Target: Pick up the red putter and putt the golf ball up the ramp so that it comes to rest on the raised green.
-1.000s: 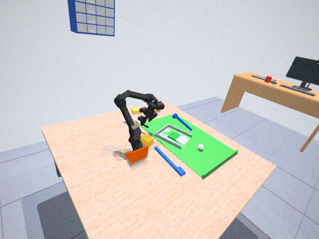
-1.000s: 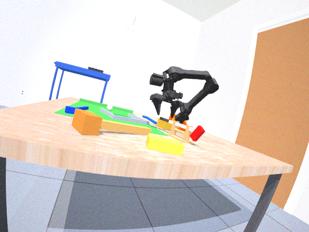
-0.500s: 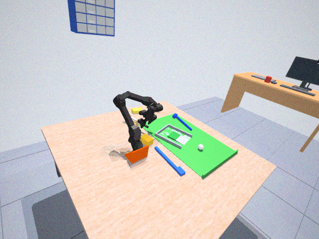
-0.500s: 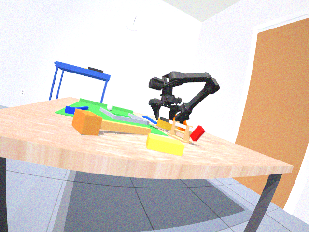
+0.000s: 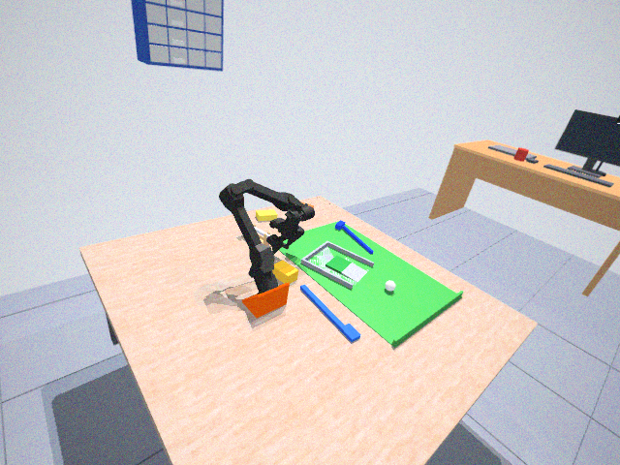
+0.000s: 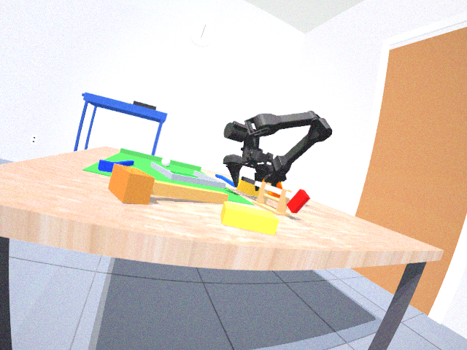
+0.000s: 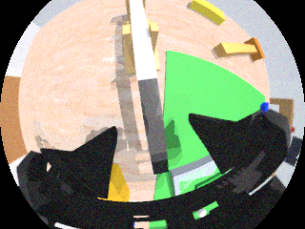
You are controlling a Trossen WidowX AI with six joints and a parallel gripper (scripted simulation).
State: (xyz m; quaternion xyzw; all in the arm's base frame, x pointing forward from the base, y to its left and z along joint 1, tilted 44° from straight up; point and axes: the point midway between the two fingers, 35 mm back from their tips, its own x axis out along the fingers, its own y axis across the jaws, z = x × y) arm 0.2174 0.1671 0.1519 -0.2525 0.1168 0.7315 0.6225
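Now: gripper tip 30 mm past the wooden rack and 130 mm to the right of it. From my gripper tip the other things lie so: yellow block (70 mm behind, 140 mm to the right, 10 mm below); green mat (260 mm ahead, 250 mm to the right, 30 mm below); blue putter (420 mm ahead, 40 mm to the right, 10 mm below).
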